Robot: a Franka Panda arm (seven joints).
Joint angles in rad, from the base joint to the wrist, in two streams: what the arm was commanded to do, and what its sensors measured. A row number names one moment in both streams.
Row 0, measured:
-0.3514, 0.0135, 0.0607, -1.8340, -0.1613, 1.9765, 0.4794
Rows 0 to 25, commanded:
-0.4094, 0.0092, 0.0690, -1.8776, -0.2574, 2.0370, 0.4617
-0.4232, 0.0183, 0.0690, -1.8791, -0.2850, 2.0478, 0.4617
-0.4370, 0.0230, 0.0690, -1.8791, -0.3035, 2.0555, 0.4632
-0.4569, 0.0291, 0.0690, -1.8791, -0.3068, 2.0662, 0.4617
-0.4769, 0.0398, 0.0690, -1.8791, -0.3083, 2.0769, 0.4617
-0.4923, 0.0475, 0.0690, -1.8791, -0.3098, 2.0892, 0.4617
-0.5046, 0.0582, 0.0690, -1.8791, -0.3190, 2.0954, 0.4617
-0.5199, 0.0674, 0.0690, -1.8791, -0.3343, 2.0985, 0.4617
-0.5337, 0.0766, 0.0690, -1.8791, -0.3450, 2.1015, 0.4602
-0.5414, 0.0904, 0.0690, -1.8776, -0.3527, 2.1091, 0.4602
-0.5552, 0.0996, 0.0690, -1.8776, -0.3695, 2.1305, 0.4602
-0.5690, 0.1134, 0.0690, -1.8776, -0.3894, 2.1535, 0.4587
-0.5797, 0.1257, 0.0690, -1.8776, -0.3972, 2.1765, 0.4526
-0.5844, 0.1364, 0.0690, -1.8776, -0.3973, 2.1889, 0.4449
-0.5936, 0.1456, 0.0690, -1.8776, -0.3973, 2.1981, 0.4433
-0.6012, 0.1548, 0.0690, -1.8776, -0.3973, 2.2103, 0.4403
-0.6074, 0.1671, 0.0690, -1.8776, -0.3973, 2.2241, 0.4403
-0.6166, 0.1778, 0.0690, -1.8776, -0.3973, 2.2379, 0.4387
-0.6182, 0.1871, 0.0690, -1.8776, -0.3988, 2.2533, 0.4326
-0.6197, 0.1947, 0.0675, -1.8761, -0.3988, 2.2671, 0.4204
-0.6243, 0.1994, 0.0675, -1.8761, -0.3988, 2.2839, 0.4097
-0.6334, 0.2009, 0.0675, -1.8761, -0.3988, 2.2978, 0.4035
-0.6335, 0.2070, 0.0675, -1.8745, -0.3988, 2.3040, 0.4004
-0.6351, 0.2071, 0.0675, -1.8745, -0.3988, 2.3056, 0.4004
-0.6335, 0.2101, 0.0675, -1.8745, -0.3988, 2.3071, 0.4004
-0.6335, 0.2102, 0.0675, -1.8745, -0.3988, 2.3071, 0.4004
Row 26, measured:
-0.6213, 0.2033, 0.0583, -1.8755, -0.3782, 2.2825, 0.4127
